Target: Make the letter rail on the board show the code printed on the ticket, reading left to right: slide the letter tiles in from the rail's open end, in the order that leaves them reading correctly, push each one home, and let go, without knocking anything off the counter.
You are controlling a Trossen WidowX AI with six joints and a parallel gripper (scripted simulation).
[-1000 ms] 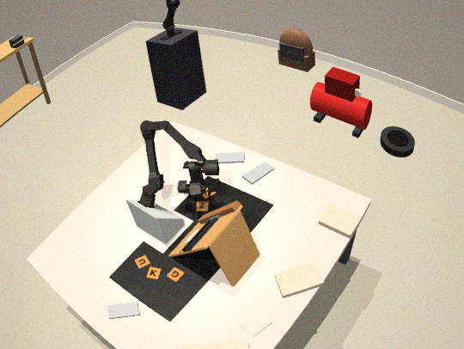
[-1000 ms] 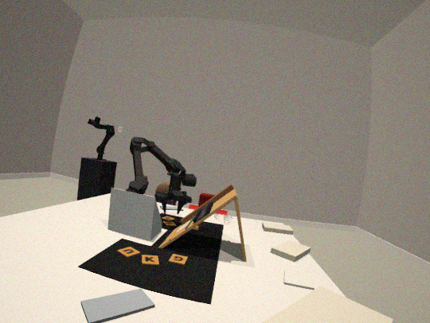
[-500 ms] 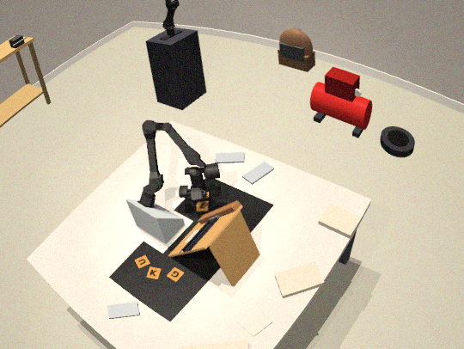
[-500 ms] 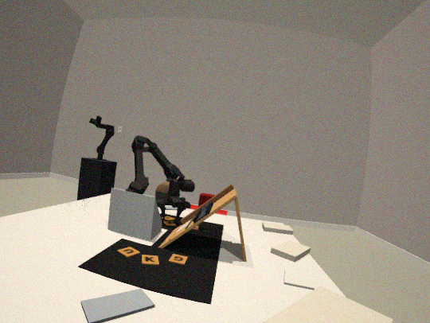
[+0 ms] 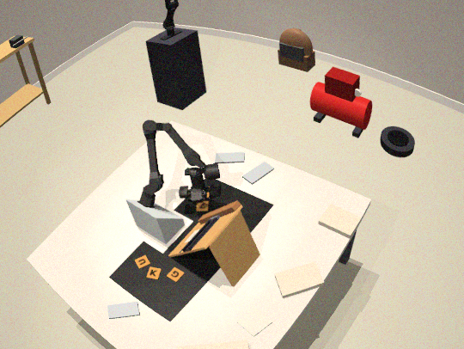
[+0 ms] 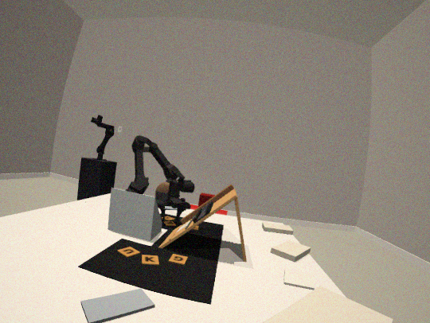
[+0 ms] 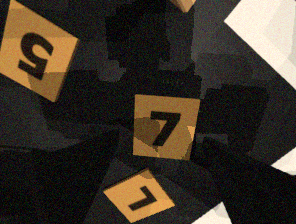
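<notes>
Now: the 7 tile 2 cm below my gripper tip. Round my gripper tip: l tile (4 cm behind, 8 cm to the left, 2 cm below); white ticket (12 cm ahead, 20 cm to the right, 6 cm above); black mat (6 cm ahead, 21 cm to the right, 2 cm below).
</notes>
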